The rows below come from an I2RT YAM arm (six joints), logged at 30 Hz.
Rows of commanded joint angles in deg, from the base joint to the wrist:
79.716 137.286 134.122 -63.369 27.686 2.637
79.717 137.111 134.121 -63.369 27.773 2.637
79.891 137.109 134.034 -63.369 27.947 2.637
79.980 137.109 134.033 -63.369 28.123 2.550
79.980 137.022 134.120 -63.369 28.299 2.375
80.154 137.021 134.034 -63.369 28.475 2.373
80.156 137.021 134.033 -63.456 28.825 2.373
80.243 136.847 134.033 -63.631 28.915 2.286
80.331 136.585 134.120 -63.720 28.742 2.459
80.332 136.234 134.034 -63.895 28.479 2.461
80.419 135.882 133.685 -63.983 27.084 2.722
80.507 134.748 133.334 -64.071 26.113 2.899
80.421 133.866 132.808 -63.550 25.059 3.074
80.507 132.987 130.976 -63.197 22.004 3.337
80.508 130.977 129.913 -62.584 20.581 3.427
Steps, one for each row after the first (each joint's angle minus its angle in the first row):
0.001 -0.175 -0.001 0.000 0.087 0.000
0.175 -0.177 -0.088 0.000 0.261 0.000
0.264 -0.177 -0.089 0.000 0.437 -0.087
0.264 -0.264 -0.002 0.000 0.613 -0.262
0.438 -0.265 -0.088 0.000 0.789 -0.264
0.440 -0.265 -0.089 -0.087 1.139 -0.264
0.527 -0.439 -0.089 -0.262 1.229 -0.351
0.615 -0.701 -0.002 -0.351 1.056 -0.178
0.616 -1.052 -0.088 -0.526 0.793 -0.176
0.703 -1.404 -0.437 -0.614 -0.602 0.085
0.791 -2.538 -0.788 -0.702 -1.573 0.262
0.705 -3.420 -1.314 -0.181 -2.627 0.437
0.791 -4.299 -3.146 0.172 -5.682 0.700
0.792 -6.309 -4.209 0.785 -7.105 0.790

